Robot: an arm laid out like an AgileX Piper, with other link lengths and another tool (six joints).
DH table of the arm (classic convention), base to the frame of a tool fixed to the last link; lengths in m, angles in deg. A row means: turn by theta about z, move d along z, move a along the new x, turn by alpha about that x. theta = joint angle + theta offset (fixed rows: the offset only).
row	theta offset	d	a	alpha
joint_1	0	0.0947	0	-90
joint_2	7.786	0	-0.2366	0
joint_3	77.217	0	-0.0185	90
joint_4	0	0.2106	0	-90
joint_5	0	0	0	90
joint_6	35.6	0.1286	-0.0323	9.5
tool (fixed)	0	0.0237	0	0
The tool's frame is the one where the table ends.
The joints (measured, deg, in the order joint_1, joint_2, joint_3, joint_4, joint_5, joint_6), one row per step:
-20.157, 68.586, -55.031, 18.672, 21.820, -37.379
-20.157, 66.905, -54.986, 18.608, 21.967, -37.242
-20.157, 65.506, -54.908, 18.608, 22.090, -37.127
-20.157, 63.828, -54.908, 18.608, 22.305, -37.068
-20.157, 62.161, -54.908, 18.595, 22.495, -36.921
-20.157, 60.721, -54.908, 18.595, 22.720, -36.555
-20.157, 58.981, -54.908, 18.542, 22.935, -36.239
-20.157, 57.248, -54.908, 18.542, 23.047, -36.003
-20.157, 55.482, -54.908, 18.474, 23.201, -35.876
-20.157, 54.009, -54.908, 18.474, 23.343, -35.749
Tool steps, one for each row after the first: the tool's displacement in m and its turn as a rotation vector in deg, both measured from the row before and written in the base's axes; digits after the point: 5 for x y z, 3 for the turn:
-0.00490, 0.00183, 0.00813, -0.452, -1.411, -0.010
-0.00426, 0.00161, 0.00639, -0.311, -1.154, -0.013
-0.00523, 0.00208, 0.00795, -0.451, -1.397, 0.043
-0.00541, 0.00207, 0.00777, -0.391, -1.422, 0.001
-0.00489, 0.00180, 0.00636, -0.092, -1.225, -0.071
-0.00607, 0.00222, 0.00767, -0.292, -1.488, -0.048
-0.00621, 0.00225, 0.00773, -0.345, -1.575, -0.045
-0.00653, 0.00243, 0.00758, -0.507, -1.523, 0.005
-0.00560, 0.00211, 0.00612, -0.346, -1.282, 0.008

